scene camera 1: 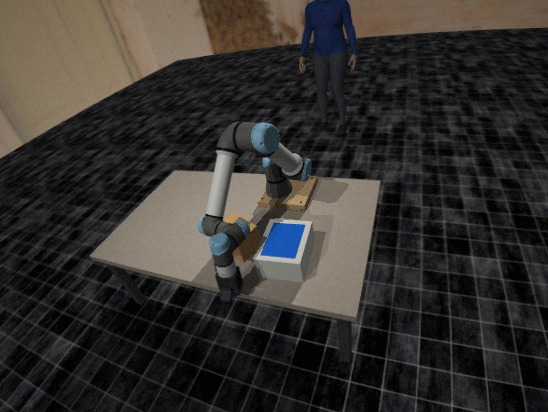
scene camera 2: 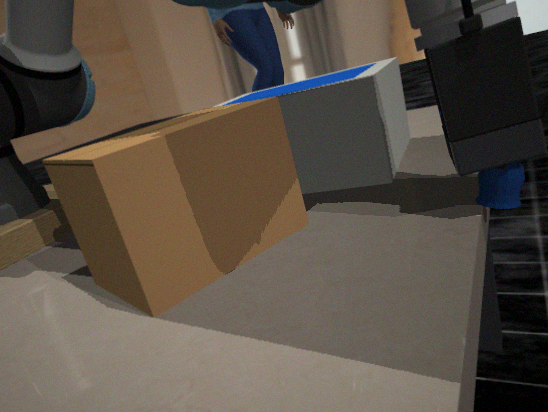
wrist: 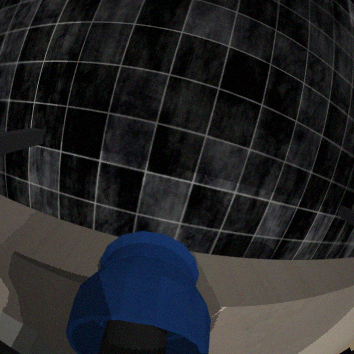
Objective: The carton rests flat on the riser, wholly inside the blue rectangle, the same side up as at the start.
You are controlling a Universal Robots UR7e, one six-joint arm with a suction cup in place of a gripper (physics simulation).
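Pixels of known places: hand, tool point: (scene camera 1: 234, 296) (scene camera 2: 504, 206) (wrist: 149, 256); arm's base, link origin: (scene camera 1: 279, 190).
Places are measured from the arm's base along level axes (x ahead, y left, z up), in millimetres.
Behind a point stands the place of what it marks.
The brown carton (scene camera 1: 246, 247) @(x 470, y -79, z 27 mm) (scene camera 2: 135, 210) @(x 412, y -237, z 42 mm) stands on the table beside the white-grey riser (scene camera 1: 282, 269) @(x 599, y 107, z 32 mm) (scene camera 2: 340, 142) @(x 535, y -7, z 13 mm), partly behind the arm in scene camera 1. I cannot tell whether they touch. The blue rectangle (scene camera 1: 284, 240) @(x 479, y 106, z 78 mm) (scene camera 2: 320, 83) @(x 517, y 51, z 78 mm) on the riser's top is bare. My gripper (scene camera 1: 235, 296) (scene camera 2: 501, 187) (wrist: 145, 280), a blue suction cup, is shut with nothing on it. It hangs at the table's front edge, apart from the carton and in front of the riser. The carton does not show in the wrist view.
The table (scene camera 1: 150, 225) @(x 226, y -756, z -43 mm) (scene camera 2: 325, 280) @(x 537, y -219, z -42 mm) ends just beyond the cup, with dark tiled floor (scene camera 1: 200, 350) (wrist: 200, 105) past its edge. The arm stands on a wooden base plate (scene camera 1: 309, 190) @(x 17, y 173, z -2 mm) behind the riser. A person (scene camera 1: 327, 30) stands beyond the table.
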